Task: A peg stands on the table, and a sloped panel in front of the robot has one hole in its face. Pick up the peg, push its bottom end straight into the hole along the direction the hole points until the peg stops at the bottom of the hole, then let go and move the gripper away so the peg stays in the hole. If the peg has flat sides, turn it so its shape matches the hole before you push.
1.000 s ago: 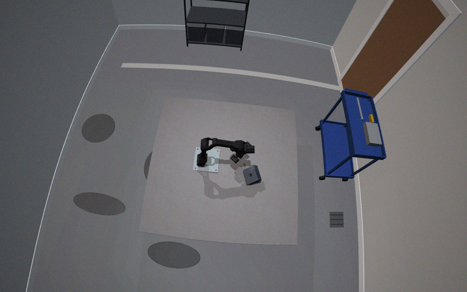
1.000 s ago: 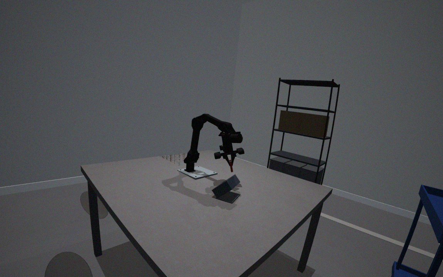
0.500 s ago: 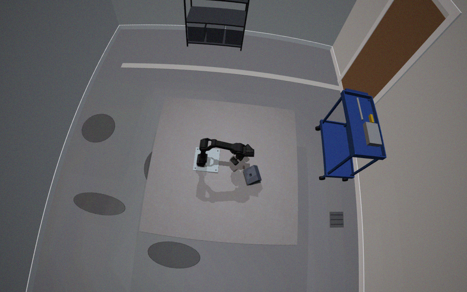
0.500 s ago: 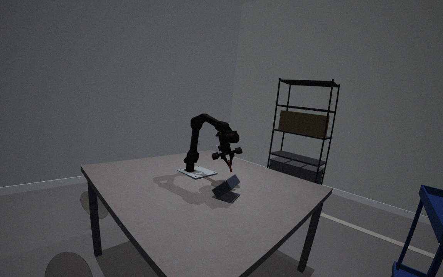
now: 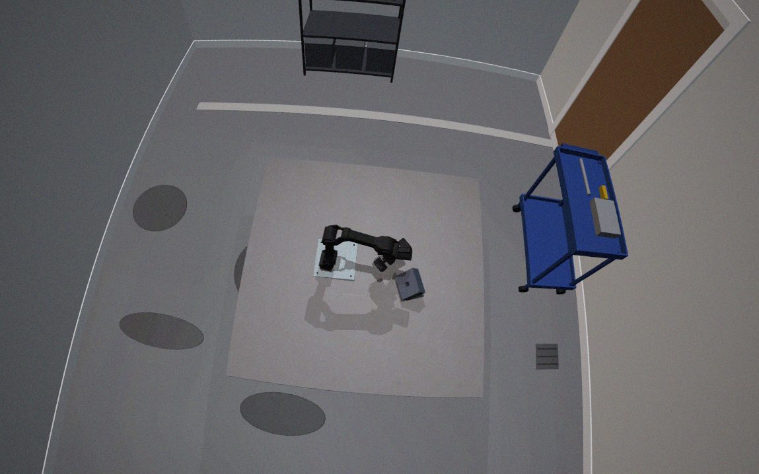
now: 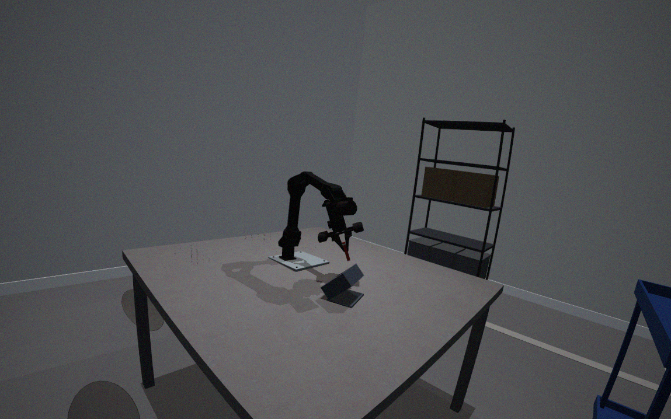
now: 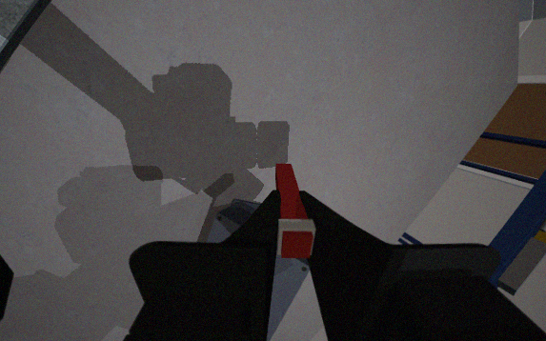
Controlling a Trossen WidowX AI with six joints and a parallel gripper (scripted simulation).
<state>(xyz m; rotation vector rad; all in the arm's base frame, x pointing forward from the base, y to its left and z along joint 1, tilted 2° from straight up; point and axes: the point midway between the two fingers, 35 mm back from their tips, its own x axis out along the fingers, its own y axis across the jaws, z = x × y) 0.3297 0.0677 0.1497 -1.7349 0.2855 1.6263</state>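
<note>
Now: the sloped grey panel 11 cm ahead of my gripper tip, 10 cm to the right of it and 7 cm below it. From my gripper tip the other things lie so: red square peg (2 cm above, 1 cm to the right).
</note>
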